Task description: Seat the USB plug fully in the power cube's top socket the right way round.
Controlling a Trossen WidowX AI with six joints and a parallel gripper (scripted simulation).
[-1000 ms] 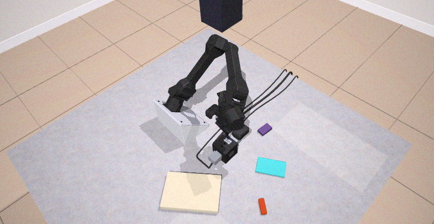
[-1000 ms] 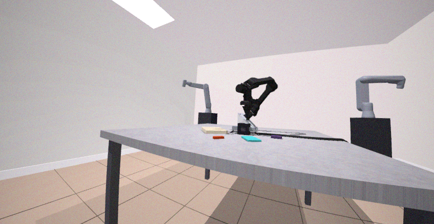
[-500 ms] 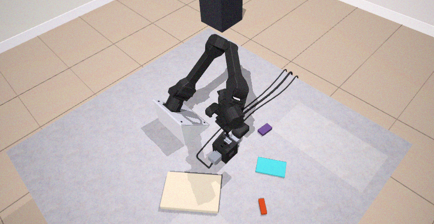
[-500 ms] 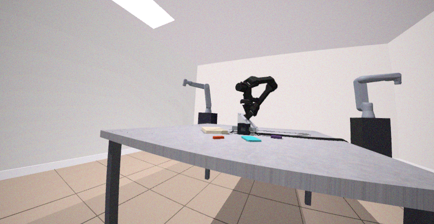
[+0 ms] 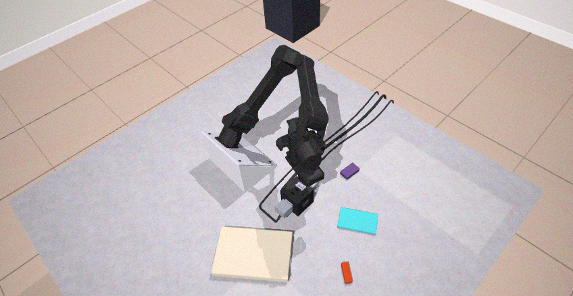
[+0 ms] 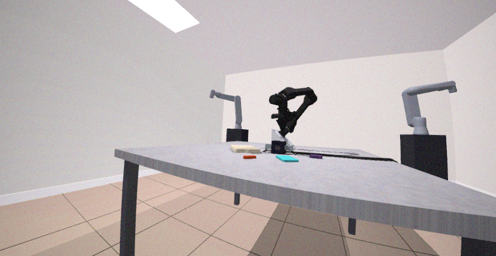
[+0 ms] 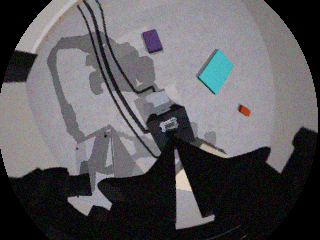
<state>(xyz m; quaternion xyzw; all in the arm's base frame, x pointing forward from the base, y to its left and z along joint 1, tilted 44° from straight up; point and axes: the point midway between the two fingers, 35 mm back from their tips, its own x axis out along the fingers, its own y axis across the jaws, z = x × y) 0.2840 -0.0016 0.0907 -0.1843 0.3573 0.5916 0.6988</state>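
The light USB plug is 2 cm below my gripper tip. Round my gripper tip: cream pad (24 cm to the right, 12 cm below, 3 cm ahead); then purple block (20 cm to the left, 13 cm below, 5 cm ahead); then cyan card (19 cm ahead, 13 cm below, 6 cm to the left).
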